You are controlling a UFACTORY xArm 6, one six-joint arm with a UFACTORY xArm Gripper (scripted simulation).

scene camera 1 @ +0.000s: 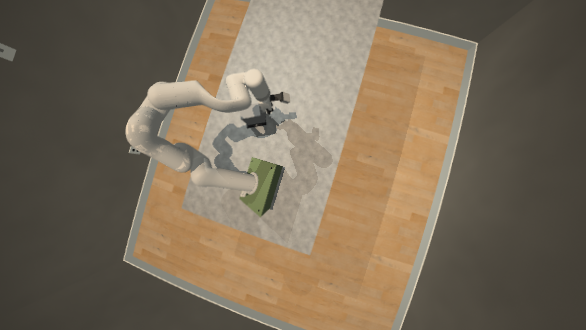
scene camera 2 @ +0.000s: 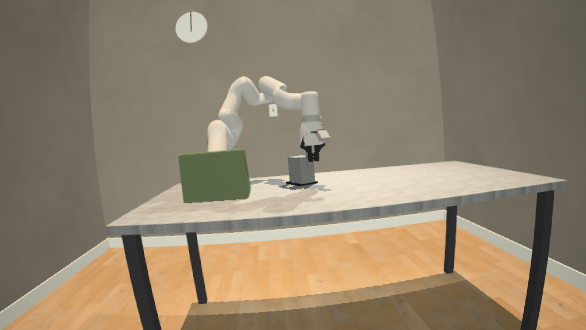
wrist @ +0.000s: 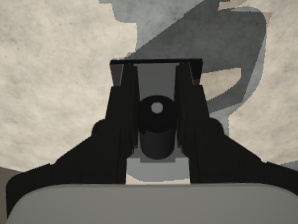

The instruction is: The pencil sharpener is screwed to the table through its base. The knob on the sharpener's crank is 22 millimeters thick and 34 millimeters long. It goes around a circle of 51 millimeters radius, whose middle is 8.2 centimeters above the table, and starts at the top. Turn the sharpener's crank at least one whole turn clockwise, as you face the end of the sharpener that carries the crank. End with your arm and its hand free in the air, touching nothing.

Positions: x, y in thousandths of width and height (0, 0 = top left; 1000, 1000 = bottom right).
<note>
In view: the gripper (wrist: 525, 368) and a grey pencil sharpener (scene camera 2: 509, 529).
</note>
